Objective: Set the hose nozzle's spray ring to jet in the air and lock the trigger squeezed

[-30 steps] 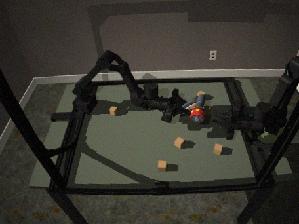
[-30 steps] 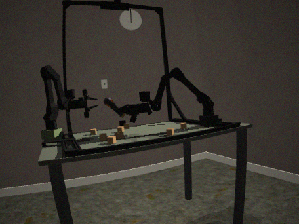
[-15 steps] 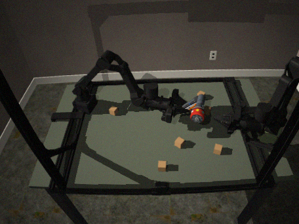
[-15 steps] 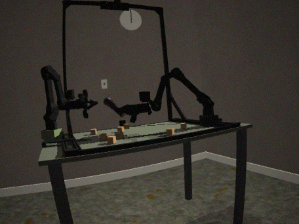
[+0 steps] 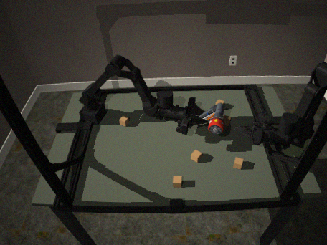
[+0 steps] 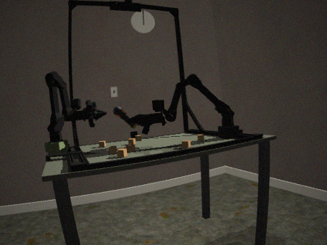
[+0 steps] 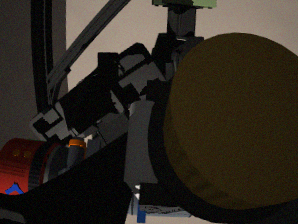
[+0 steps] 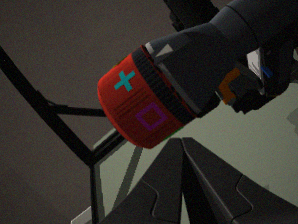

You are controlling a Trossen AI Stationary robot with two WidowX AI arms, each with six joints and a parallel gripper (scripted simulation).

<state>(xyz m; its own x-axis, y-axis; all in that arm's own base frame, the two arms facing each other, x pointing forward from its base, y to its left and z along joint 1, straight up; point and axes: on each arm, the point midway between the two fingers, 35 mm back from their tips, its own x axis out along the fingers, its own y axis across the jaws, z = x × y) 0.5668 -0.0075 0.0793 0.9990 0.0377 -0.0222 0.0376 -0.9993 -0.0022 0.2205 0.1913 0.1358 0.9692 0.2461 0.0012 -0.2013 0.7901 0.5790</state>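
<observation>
The red spray ring is 110 mm to the left of my right hand, 10 mm behind it and 10 mm above it.
</observation>
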